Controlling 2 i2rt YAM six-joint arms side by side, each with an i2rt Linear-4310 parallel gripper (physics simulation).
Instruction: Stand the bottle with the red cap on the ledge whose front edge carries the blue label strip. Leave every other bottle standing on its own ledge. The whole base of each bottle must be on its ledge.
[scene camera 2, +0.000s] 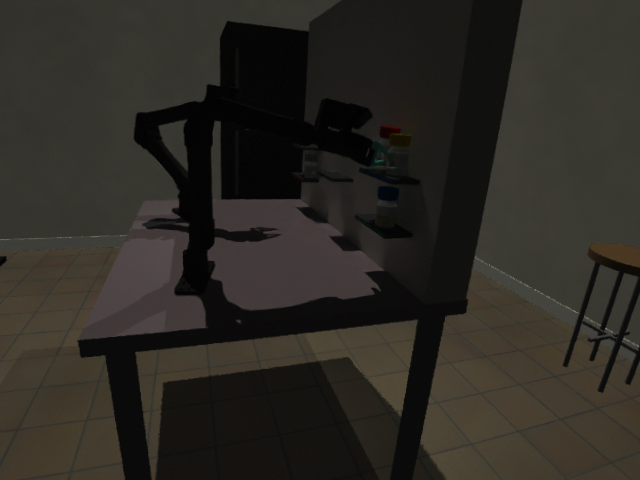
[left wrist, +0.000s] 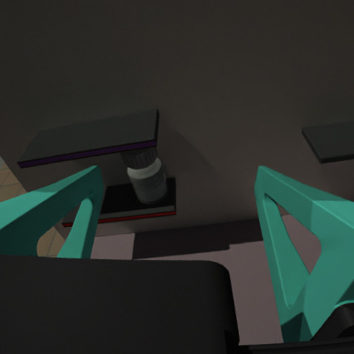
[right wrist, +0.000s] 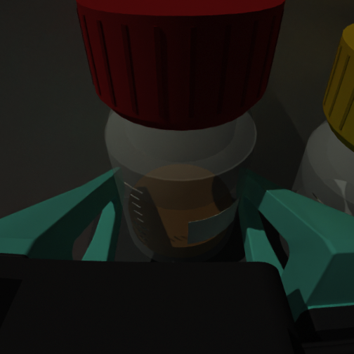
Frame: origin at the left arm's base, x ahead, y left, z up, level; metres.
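Seen in the pictures: right gripper, between the fingertips: (scene camera 2: 388, 157); left arm's base, origin of its link: (scene camera 2: 187, 215); right arm's base, origin of its link: (scene camera 2: 196, 277).
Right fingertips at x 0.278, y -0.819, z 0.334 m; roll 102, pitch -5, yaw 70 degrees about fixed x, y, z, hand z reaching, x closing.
Note:
Offsets run from my right fingertips to a thing's top centre. "pt": to the spot under its first point. Level surfaces: height alone.
The red-capped bottle @(dx -0.007, dy +0.000, dz +0.084 m) (scene camera 2: 389, 132) (right wrist: 180, 145) is upright between the teal fingers of my right gripper (scene camera 2: 381, 156) (right wrist: 180, 178), which is shut on it. It is at the blue-strip ledge @(pt dx -0.057, dy +0.015, dz -0.043 m) (scene camera 2: 368, 172), beside the yellow-capped bottle @(dx -0.042, dy -0.070, dz +0.067 m) (scene camera 2: 399, 159) (right wrist: 340, 90) standing there. Whether its base touches the ledge is unclear. The blue-capped bottle @(dx -0.050, dy -0.058, dz -0.073 m) (scene camera 2: 386, 207) stands on the green-strip ledge @(pt dx -0.053, dy +0.008, dz -0.178 m) (scene camera 2: 366, 220) below. A dark-capped bottle @(dx +0.234, dy +0.657, dz -0.073 m) (scene camera 2: 310, 164) (left wrist: 149, 184) stands on the red-strip ledge (left wrist: 120, 216). My left gripper (left wrist: 178, 176) is open and empty, facing the wall.
A purple-strip ledge (left wrist: 95, 134) overhangs the dark-capped bottle. Another ledge @(dx +0.108, dy +0.342, dz -0.108 m) (scene camera 2: 336, 176) (left wrist: 334, 140) is on the wall between the two groups. The upright wall panel (scene camera 2: 387, 67) rises behind the ledges from the table @(dz -0.334 m) (scene camera 2: 289, 268). The yellow-capped bottle is close to my right gripper's finger.

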